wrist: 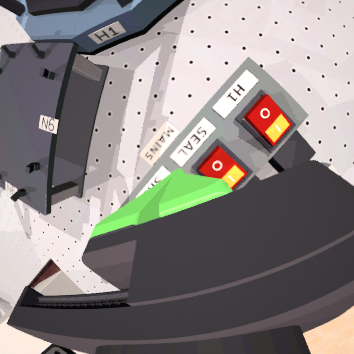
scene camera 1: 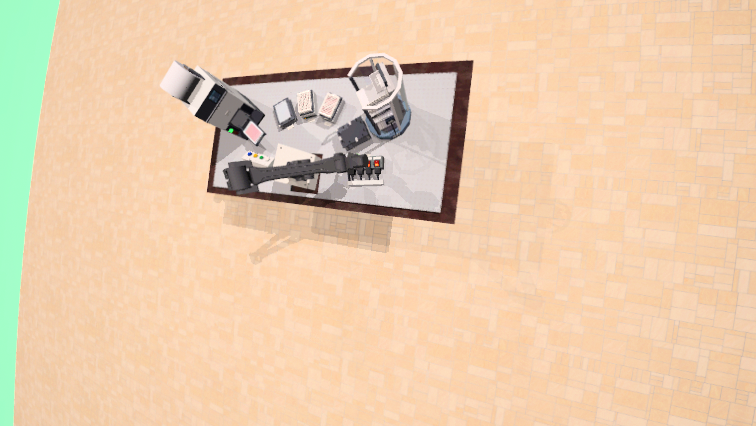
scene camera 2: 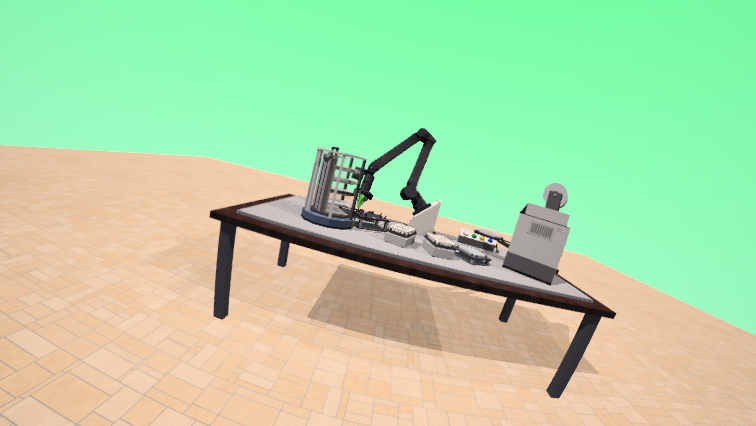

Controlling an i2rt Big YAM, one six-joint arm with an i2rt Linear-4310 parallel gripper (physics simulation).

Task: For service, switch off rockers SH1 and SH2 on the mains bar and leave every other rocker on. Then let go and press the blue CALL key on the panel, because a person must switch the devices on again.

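Frame: origin at the arm's base, x right, y ahead, z up, level; centimetres.
Where they show: gripper, fingertip midpoint: (wrist: 179, 176) (scene camera 2: 357, 208); arm's base, link origin: (scene camera 2: 422, 210).
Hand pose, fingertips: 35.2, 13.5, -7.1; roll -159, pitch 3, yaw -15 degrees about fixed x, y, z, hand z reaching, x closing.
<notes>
Each offset is from my fingertips to the top centre of the thing, as dx, dy, dz.
The grey mains bar (wrist: 225, 88) (scene camera 1: 365, 181) (scene camera 2: 369, 218) lies on the table's perforated top. In the wrist view its red rockers H1 {+7.7, -0.5, +0.0} (wrist: 267, 120) and SEAL {+2.8, -1.5, +0.0} (wrist: 222, 169) show lit yellow I ends. My gripper (wrist: 179, 176) (scene camera 1: 362, 163) (scene camera 2: 360, 201) has green fingertips, is shut and holds nothing. It points down onto the bar just past the SEAL rocker and hides the SH1 and SH2 rockers. Whether the tips touch a rocker cannot be told. The key panel {-70.7, -10.1, +3.1} (scene camera 1: 257, 156) (scene camera 2: 479, 239) with its blue key {-77.9, -7.1, +2.2} (scene camera 1: 249, 154) (scene camera 2: 489, 241) stands near the arm's base.
A round carousel rack labelled H1 {+7.7, +26.6, +29.1} (scene camera 1: 375, 54) (scene camera 2: 316, 180) (wrist: 70, 21) and a dark nest N6 {-10.2, +14.5, +2.3} (wrist: 31, 123) (scene camera 1: 353, 133) stand close behind the bar. A slanted white stand (scene camera 1: 293, 153) (scene camera 2: 427, 217), several plate boxes {-44.8, +29.4, +1.6} (scene camera 1: 305, 103) and a grey printer {-94.9, +18.7, +40.3} (scene camera 1: 219, 103) (scene camera 2: 536, 241) stand further along the table.
</notes>
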